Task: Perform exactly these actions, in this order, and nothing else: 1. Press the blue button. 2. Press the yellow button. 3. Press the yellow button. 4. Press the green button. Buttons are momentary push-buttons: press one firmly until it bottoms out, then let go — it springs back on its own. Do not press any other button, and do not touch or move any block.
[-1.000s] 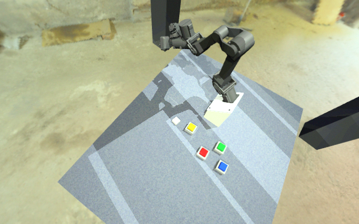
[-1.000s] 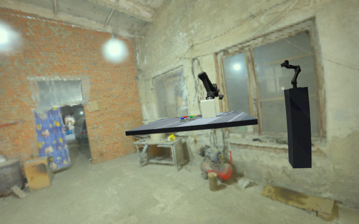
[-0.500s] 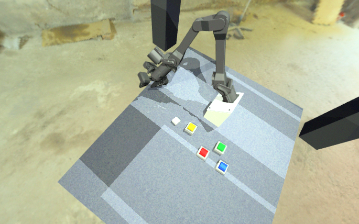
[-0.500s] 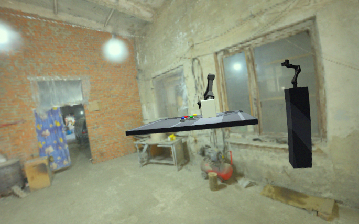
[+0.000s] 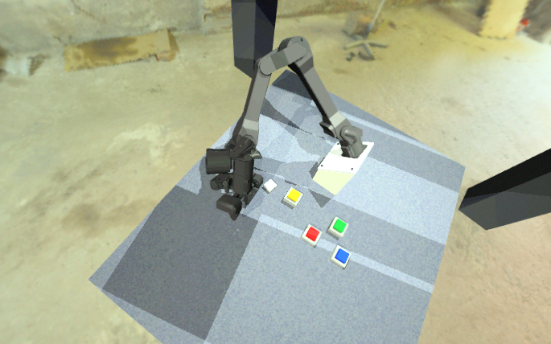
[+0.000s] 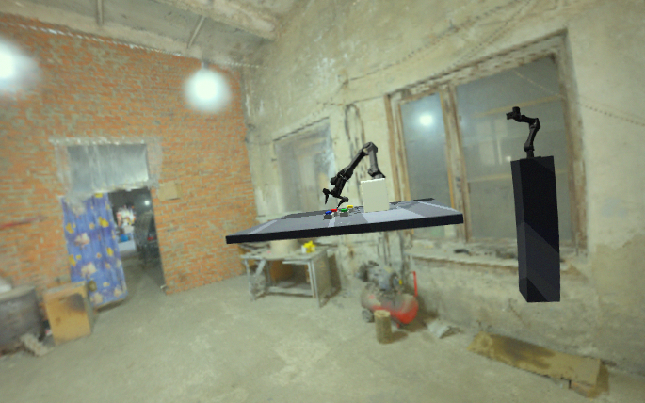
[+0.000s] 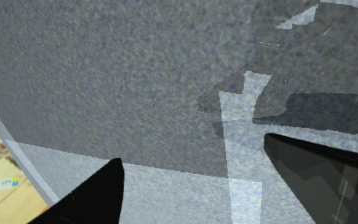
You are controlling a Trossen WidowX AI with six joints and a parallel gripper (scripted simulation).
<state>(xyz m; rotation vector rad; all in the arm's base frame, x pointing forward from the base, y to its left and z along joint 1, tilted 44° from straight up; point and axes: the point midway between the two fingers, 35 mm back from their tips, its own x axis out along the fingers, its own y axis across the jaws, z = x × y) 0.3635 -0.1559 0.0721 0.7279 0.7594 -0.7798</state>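
The blue button lies 330 mm to the left of my gripper tip, 110 mm behind it and 10 mm below it. Round my gripper tip: red button (220 mm to the left, 100 mm behind, 10 mm below); then yellow button (170 mm behind, 90 mm to the left, 10 mm below); then small white block (140 mm behind, 30 mm below).
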